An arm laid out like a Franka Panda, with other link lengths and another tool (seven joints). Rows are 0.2 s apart.
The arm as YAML. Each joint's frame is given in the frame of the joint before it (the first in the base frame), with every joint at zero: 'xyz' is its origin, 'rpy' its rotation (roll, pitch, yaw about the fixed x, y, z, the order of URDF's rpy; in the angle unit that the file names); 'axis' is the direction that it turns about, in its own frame. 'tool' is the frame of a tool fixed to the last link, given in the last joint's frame.
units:
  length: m
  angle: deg
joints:
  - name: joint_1
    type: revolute
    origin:
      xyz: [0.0, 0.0, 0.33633]
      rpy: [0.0, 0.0, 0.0]
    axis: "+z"
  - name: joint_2
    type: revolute
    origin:
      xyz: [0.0, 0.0, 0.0]
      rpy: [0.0, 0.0, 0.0]
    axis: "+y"
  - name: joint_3
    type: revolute
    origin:
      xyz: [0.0, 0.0, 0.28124]
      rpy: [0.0, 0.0, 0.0]
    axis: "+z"
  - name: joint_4
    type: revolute
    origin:
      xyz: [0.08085, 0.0, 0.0]
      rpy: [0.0, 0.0, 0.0]
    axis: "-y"
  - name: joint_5
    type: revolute
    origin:
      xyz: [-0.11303, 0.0, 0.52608]
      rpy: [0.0, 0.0, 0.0]
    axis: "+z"
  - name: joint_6
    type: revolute
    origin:
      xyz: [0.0, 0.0, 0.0]
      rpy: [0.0, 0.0, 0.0]
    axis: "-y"
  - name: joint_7
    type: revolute
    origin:
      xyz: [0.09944, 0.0, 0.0]
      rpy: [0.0, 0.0, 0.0]
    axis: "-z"
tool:
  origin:
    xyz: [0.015, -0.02, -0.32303]
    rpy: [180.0, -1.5, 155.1]
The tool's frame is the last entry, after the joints.
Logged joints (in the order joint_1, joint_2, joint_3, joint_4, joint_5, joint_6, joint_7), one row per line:
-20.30 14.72 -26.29 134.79 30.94 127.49 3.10
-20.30 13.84 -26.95 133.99 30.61 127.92 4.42
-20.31 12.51 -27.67 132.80 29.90 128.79 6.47
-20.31 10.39 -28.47 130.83 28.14 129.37 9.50
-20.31 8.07 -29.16 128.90 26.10 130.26 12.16
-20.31 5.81 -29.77 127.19 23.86 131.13 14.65
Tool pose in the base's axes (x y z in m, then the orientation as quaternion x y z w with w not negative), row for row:
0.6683 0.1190 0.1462 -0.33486 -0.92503 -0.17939 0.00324
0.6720 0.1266 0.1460 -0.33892 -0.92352 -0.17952 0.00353
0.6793 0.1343 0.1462 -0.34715 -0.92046 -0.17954 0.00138
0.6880 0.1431 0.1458 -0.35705 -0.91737 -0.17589 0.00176
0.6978 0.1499 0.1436 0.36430 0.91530 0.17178 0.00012
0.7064 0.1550 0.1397 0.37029 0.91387 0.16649 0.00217
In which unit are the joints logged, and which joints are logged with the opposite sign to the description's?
The joints are logged in degrees. Opposite sign: joint_2, joint_3, joint_4.
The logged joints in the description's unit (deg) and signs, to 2 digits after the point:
-20.30 -14.72 26.29 -134.79 30.94 127.49 3.10
-20.30 -13.84 26.95 -133.99 30.61 127.92 4.42
-20.31 -12.51 27.67 -132.80 29.90 128.79 6.47
-20.31 -10.39 28.47 -130.83 28.14 129.37 9.50
-20.31 -8.07 29.16 -128.90 26.10 130.26 12.16
-20.31 -5.81 29.77 -127.19 23.86 131.13 14.65

